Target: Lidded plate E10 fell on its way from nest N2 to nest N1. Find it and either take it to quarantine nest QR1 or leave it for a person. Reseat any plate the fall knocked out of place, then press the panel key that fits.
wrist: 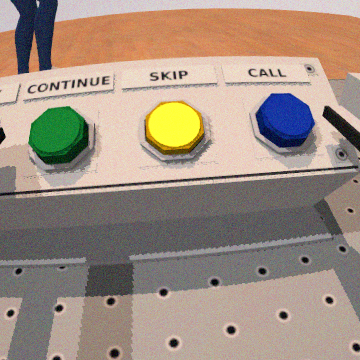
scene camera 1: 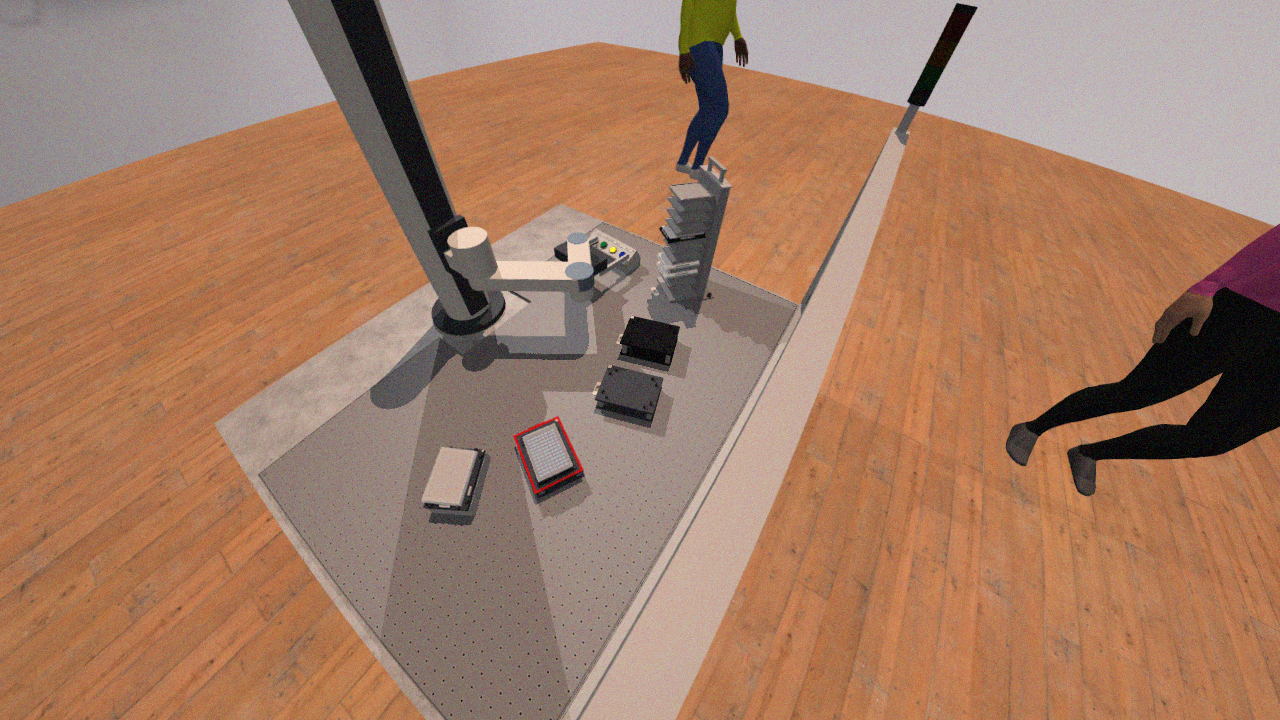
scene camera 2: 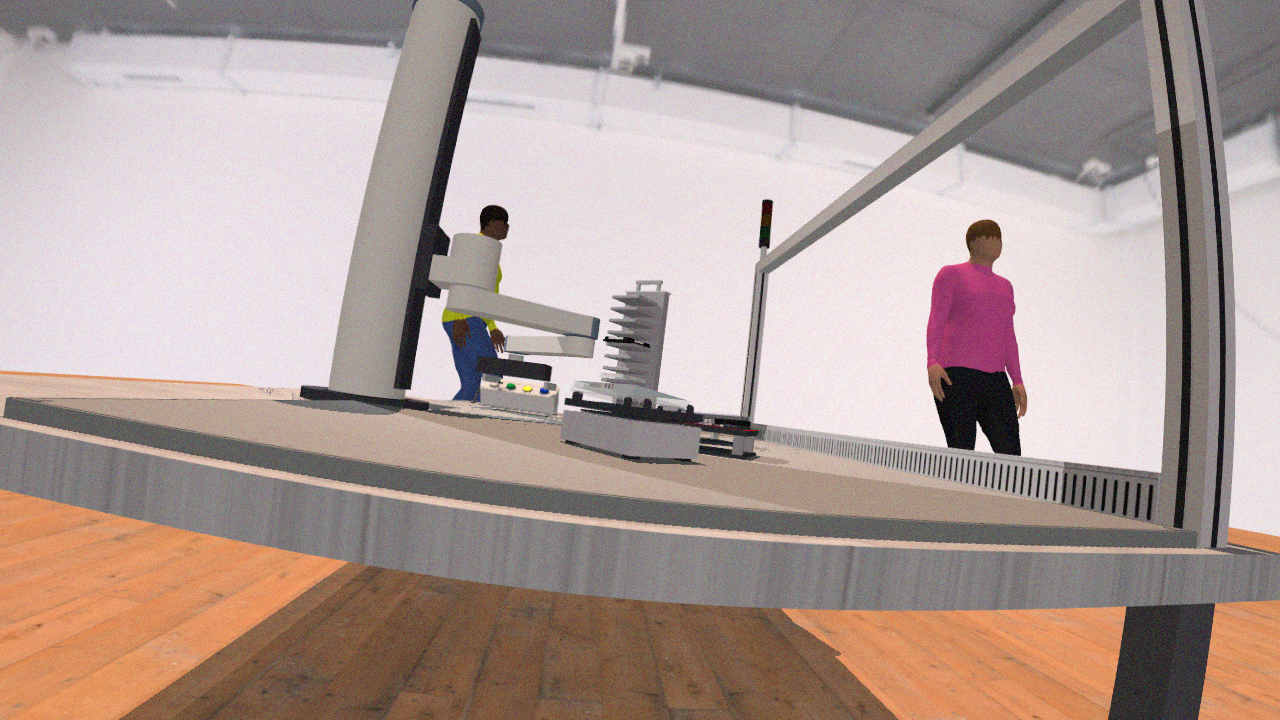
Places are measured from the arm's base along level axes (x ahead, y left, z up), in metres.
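Where they show: gripper, fingertip midpoint: [wrist: 164,96] [scene camera 1: 612,246] [scene camera 2: 526,383]; arm's base, link origin: [scene camera 1: 469,309].
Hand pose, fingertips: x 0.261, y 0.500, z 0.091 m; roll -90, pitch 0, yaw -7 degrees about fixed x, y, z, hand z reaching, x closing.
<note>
Things, the pixels of their top centre, and the offset from my fingertips.
- panel, top centre: [wrist: 114,70] [scene camera 2: 521,381] [scene camera 1: 612,240] dx -0.019, dy +0.026, dz +0.005 m
- green CONTINUE, top centre: [wrist: 51,117] dx -0.047, dy +0.004, dz -0.004 m
- yellow SKIP, top centre: [wrist: 173,110] dx +0.003, dy +0.000, dz -0.006 m
- blue CALL, top centre: [wrist: 290,102] dx +0.053, dy -0.007, dz -0.004 m
- red-edged nest, top centre: [scene camera 2: 701,420] [scene camera 1: 546,451] dx +0.355, dy -0.740, dz -0.033 m
- pale plate, top centre: [scene camera 2: 629,386] [scene camera 1: 448,473] dx +0.224, dy -0.917, dz -0.001 m
- dark piece, top centre: [scene camera 2: 627,340] [scene camera 1: 682,229] dx +0.275, dy +0.017, dz +0.168 m
The panel [scene camera 1: 633,260] [scene camera 2: 517,398] [wrist: 165,176] has green CONTINUE [wrist: 59,134], yellow SKIP [wrist: 175,125] and blue CALL [wrist: 284,119] keys. My gripper [scene camera 2: 516,379] [wrist: 164,96] is open with nothing between its fingers, over the panel; one fingertip shows at each side of the wrist view. A plate with a grid of wells [scene camera 1: 547,450] lies in a red-edged nest [scene camera 1: 537,488] [scene camera 2: 741,429]. A pale plate [scene camera 1: 452,475] sits on another nest. Two dark nests [scene camera 1: 649,338] [scene camera 1: 630,390] show no plate on top. No plate or nest labels can be read.
A tall shelf rack [scene camera 1: 716,234] [scene camera 2: 659,335] stands beyond the dark nests, with a dark piece [scene camera 1: 682,235] [scene camera 2: 628,342] partway up. A low barrier [scene camera 1: 778,447] runs along one side. A person in yellow [scene camera 1: 708,85] stands beyond the rack, another in pink [scene camera 2: 973,326] beyond the barrier.
</note>
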